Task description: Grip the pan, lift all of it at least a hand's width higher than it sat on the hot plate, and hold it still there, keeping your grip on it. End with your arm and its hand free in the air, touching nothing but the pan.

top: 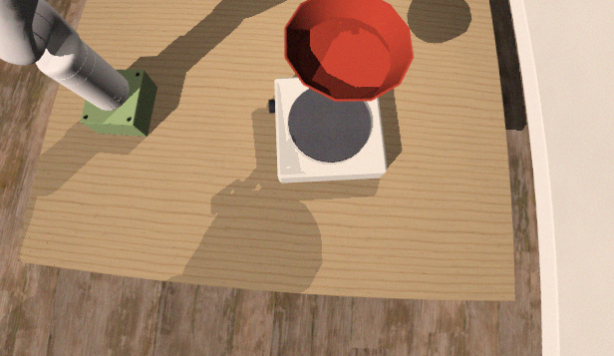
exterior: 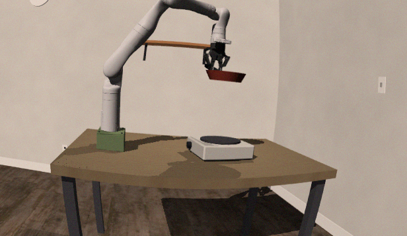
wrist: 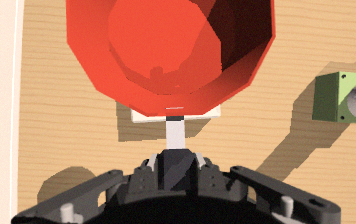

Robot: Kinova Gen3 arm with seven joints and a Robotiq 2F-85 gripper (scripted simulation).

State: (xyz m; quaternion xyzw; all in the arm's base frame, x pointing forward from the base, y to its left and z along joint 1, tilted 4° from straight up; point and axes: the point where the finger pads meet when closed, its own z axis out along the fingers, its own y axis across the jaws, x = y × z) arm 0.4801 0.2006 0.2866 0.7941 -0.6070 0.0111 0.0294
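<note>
My gripper is now 20 mm short of the pan, 70 mm to the left of it and 20 mm above it. Also, from my hand: hot plate 20 mm ahead, 140 mm to the right, 350 mm below.
</note>
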